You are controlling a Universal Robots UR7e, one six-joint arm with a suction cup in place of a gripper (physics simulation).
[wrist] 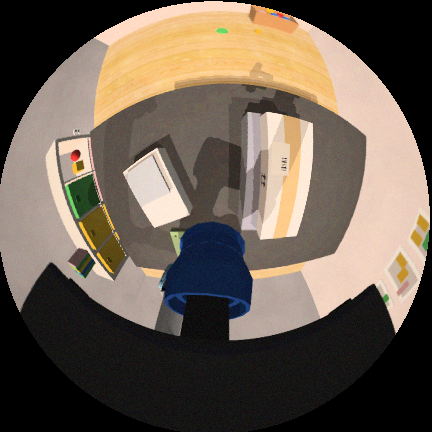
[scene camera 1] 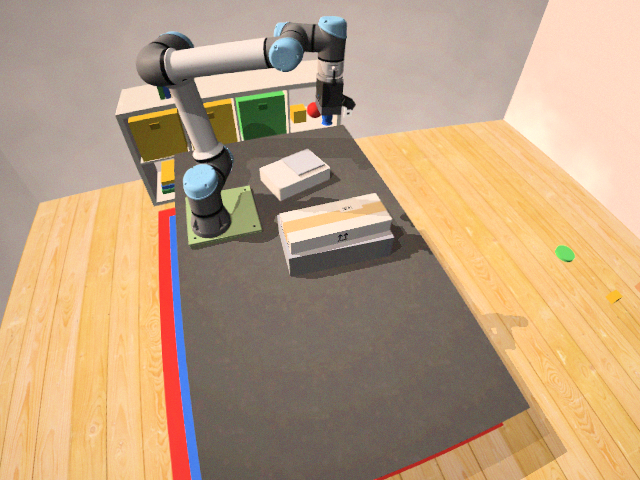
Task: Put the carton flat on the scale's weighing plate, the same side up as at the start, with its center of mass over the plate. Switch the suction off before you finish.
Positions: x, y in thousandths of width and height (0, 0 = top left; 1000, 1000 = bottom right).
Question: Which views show the white scale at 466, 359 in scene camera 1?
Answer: The wrist view and scene camera 1: all of them.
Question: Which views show the white carton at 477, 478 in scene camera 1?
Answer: The wrist view and scene camera 1: all of them.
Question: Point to the suction cup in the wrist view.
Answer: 487, 608
